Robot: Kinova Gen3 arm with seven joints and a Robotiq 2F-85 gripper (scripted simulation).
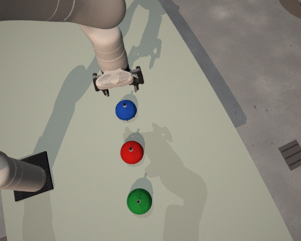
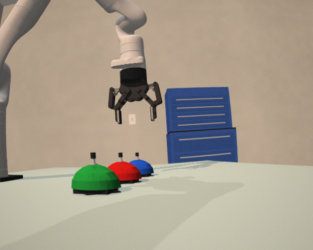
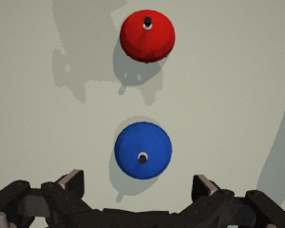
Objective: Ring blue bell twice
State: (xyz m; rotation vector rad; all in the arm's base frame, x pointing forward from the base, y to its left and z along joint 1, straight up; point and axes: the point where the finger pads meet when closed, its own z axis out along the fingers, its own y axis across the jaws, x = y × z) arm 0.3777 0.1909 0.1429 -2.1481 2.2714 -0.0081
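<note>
The blue bell is 11 cm below my hand. Round my hand: red bell 1 cm behind, 17 cm to the right, 11 cm below; then green bell 2 cm behind, 34 cm to the right, 11 cm below.
</note>
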